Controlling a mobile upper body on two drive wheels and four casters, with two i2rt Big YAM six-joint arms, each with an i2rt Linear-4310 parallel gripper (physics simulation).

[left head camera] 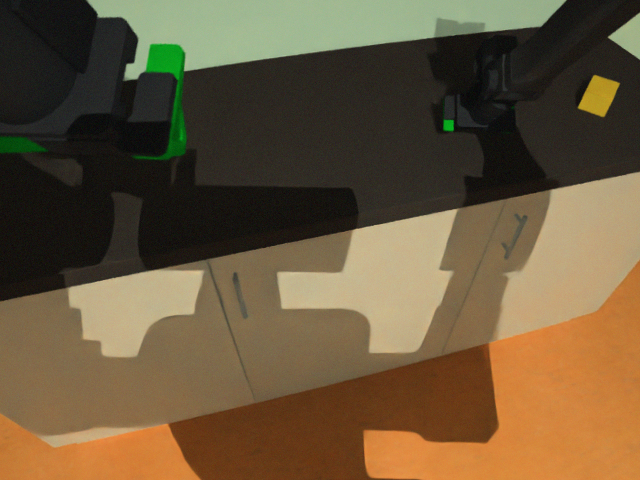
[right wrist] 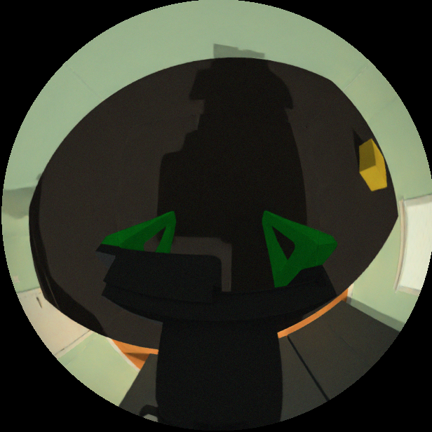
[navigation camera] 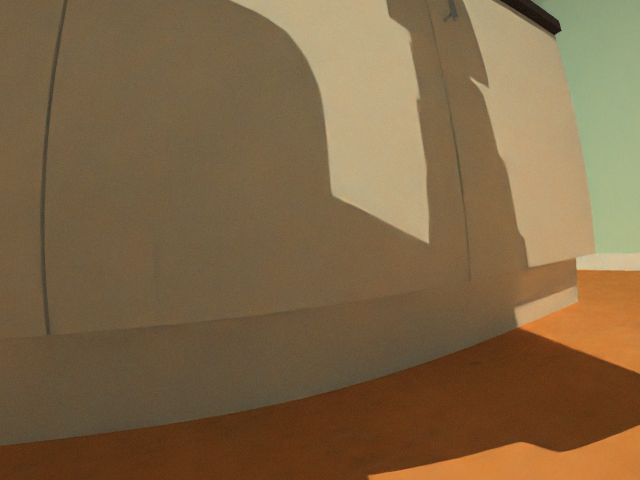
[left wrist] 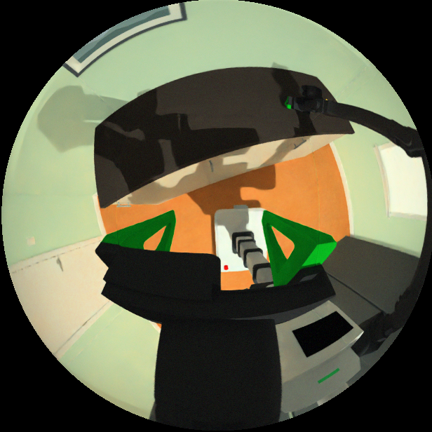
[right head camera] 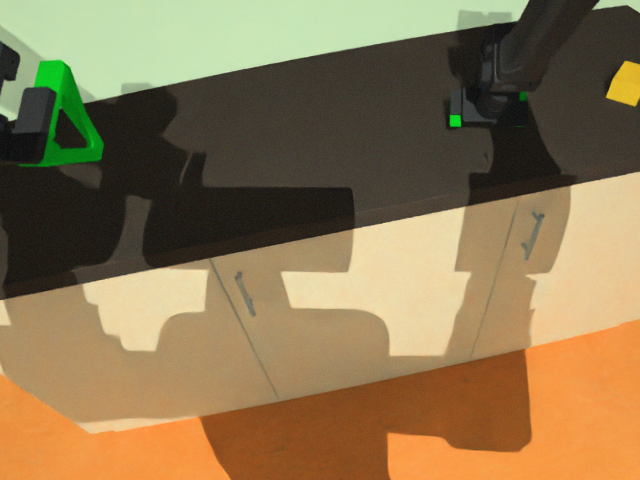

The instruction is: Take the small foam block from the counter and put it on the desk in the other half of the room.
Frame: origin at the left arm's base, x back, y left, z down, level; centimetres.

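Seen in the pictures: left gripper, fingertip midpoint: (left head camera: pixel 120 143) (right head camera: pixel 50 151); right gripper, fingertip midpoint: (left head camera: pixel 468 124) (right head camera: pixel 481 119).
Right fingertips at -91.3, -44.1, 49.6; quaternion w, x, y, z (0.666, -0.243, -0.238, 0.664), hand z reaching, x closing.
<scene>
A point is followed by its place in that frame, as x, y, z.
The small yellow foam block (left head camera: pixel 598 96) {-98.3, -73.8, 45.7} (right head camera: pixel 625 84) {-98.4, -73.5, 46.0} (right wrist: pixel 373 167) rests on the dark counter (left head camera: pixel 310 103) {-98.8, -9.8, 50.0} (right head camera: pixel 310 103) {-99.0, -7.3, 50.0} (left wrist: pixel 220 95) (right wrist: pixel 120 165), near its right end. My right gripper (left head camera: pixel 478 126) {-91.3, -44.1, 49.6} (right head camera: pixel 488 122) {-91.3, -44.1, 49.6} (right wrist: pixel 218 215) is open and empty, low over the counter, fingers pointing down. The block lies apart from it, to its right in the head views and at the upper right in the right wrist view. In the left wrist view my right arm largely hides the block. My left gripper (left head camera: pixel 103 147) {-35.0, -0.7, 12.8} (left wrist: pixel 218 214) is open and empty, high in front of the counter's left part.
Pale cabinet doors (left head camera: pixel 310 330) {-63.7, -10.6, 90.4} (navigation camera: pixel 180 180) {-62.9, -8.1, 109.1} with handles form the counter's front. A green wall (left head camera: pixel 310 25) {-124.7, -8.4, 43.2} stands behind it. A dark grey flat surface (left wrist: pixel 375 262) (right wrist: pixel 350 340) shows at the lower right of the wrist views; I cannot tell whether it is the desk.
</scene>
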